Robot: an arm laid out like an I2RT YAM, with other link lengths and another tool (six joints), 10 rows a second.
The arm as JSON. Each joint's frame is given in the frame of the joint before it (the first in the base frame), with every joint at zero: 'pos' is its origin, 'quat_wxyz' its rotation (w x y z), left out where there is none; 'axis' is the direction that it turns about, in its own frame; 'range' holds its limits. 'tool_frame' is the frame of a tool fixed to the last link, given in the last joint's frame.
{
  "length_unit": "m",
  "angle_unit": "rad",
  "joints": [
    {
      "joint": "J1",
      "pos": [
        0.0,
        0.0,
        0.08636
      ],
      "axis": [
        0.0,
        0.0,
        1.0
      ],
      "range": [
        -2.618,
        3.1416
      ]
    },
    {
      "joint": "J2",
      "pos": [
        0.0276,
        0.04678,
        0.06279
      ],
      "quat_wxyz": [
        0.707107,
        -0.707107,
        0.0,
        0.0
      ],
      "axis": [
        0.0,
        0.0,
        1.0
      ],
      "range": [
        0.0,
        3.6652
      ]
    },
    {
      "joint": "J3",
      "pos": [
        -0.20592,
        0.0,
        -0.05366
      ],
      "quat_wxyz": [
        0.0,
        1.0,
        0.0,
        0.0
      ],
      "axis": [
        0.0,
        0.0,
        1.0
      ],
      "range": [
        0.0,
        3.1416
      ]
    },
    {
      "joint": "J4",
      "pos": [
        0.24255,
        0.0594,
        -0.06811
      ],
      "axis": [
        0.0,
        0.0,
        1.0
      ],
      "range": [
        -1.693,
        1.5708
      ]
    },
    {
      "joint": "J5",
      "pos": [
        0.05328,
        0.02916,
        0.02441
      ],
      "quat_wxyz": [
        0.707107,
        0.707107,
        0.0,
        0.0
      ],
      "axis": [
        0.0,
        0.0,
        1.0
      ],
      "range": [
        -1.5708,
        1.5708
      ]
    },
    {
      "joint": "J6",
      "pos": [
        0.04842,
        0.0,
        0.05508
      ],
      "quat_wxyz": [
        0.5,
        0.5,
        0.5,
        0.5
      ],
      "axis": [
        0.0,
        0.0,
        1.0
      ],
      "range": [
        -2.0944,
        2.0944
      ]
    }
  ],
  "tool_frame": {
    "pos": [
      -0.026,
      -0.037,
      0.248
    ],
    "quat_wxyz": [
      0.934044,
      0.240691,
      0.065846,
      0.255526
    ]
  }
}
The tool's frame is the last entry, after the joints.
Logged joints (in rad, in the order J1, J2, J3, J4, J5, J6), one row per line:
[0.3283 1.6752 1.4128 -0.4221 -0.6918 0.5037]
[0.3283 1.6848 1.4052 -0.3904 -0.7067 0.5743]
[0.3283 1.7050 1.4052 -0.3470 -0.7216 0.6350]
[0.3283 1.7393 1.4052 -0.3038 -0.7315 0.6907]
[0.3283 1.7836 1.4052 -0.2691 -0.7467 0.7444]
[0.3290 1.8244 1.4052 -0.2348 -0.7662 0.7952]
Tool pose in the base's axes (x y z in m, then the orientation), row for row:
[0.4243 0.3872 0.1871 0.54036 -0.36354 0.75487 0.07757]
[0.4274 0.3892 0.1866 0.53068 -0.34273 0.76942 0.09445]
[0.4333 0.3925 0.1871 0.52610 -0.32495 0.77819 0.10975]
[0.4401 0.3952 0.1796 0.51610 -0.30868 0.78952 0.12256]
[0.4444 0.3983 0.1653 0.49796 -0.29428 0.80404 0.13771]
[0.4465 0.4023 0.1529 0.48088 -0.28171 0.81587 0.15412]
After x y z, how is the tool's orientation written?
As a quaternion, w x y z.
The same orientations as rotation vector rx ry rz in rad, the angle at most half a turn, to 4 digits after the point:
[-0.8640 1.7941 0.1844]
[-0.8179 1.8363 0.2254]
[-0.7770 1.8609 0.2624]
[-0.7413 1.8961 0.2943]
[-0.7123 1.9462 0.3333]
[-0.6870 1.9897 0.3759]

